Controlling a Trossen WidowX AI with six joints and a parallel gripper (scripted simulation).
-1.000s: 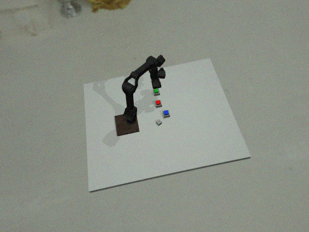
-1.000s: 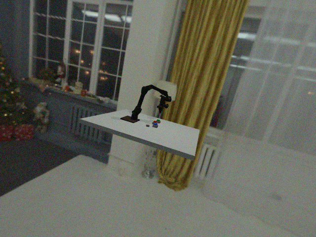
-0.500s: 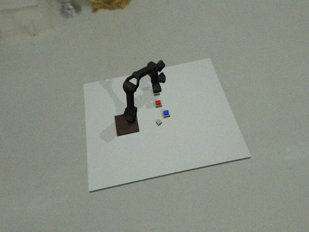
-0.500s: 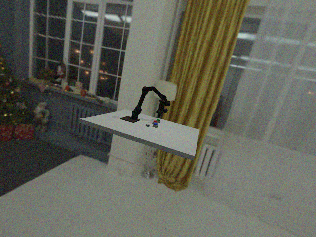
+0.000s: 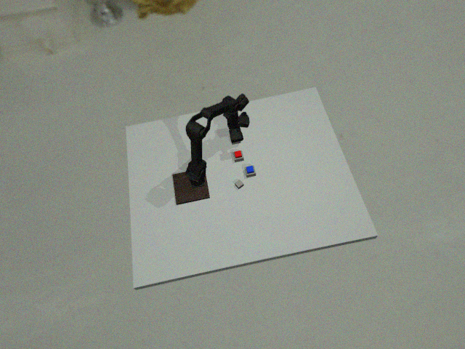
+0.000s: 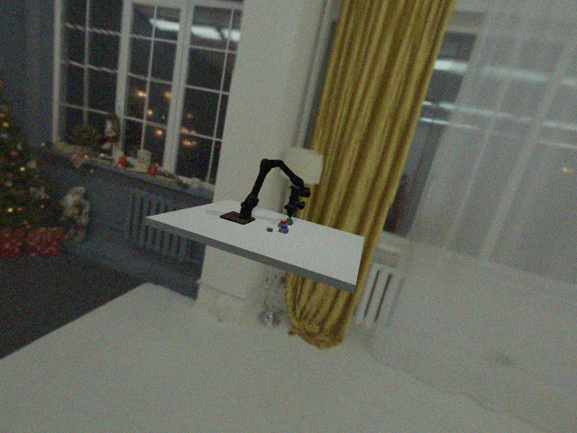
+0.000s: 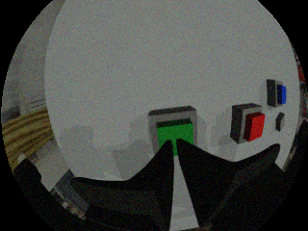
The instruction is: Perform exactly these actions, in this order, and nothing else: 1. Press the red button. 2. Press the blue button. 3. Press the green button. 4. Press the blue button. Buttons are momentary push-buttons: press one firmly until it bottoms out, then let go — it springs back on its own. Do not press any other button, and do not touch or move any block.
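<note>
Right now my gripper tip is 10 mm above the green button. Also, from my gripper tip: grey block 270 mm to the right, 30 mm below, 30 mm behind; then red button 110 mm to the right, 10 mm below; then blue button 220 mm to the right, 40 mm ahead, 10 mm below.
</note>
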